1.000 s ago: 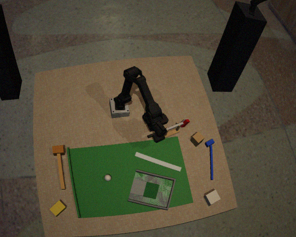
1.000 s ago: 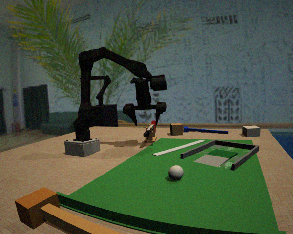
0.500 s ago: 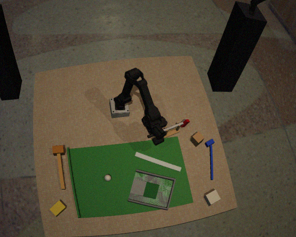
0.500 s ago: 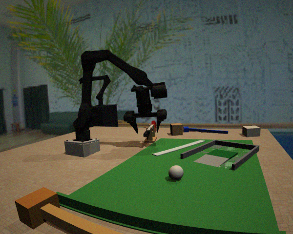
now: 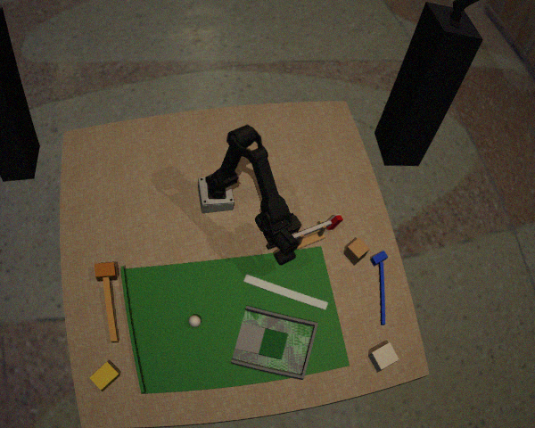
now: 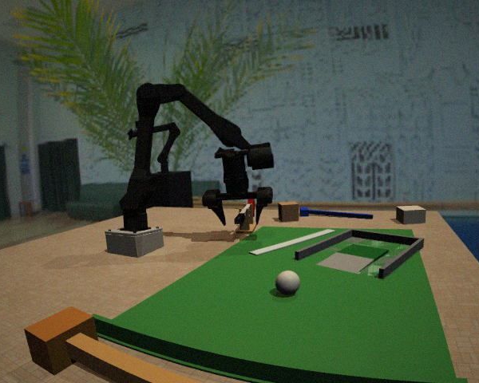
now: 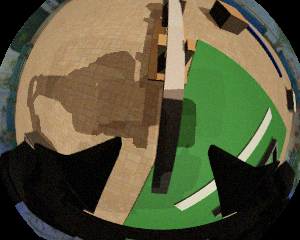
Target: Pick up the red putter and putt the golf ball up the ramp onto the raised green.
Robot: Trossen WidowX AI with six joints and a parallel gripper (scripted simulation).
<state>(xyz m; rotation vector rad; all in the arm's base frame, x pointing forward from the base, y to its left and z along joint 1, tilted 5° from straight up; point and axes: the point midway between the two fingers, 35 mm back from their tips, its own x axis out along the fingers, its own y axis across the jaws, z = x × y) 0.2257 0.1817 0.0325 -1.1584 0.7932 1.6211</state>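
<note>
Right now the red putter is 40 mm behind my gripper tip, 110 mm to the left of it and 10 mm above it. Round my gripper tip: white bar (160 mm ahead, 20 mm to the left, 40 mm below); then small wooden rack (50 mm behind, 120 mm to the left, 10 mm below); then tan block (30 mm ahead, 290 mm to the left, 20 mm below).
</note>
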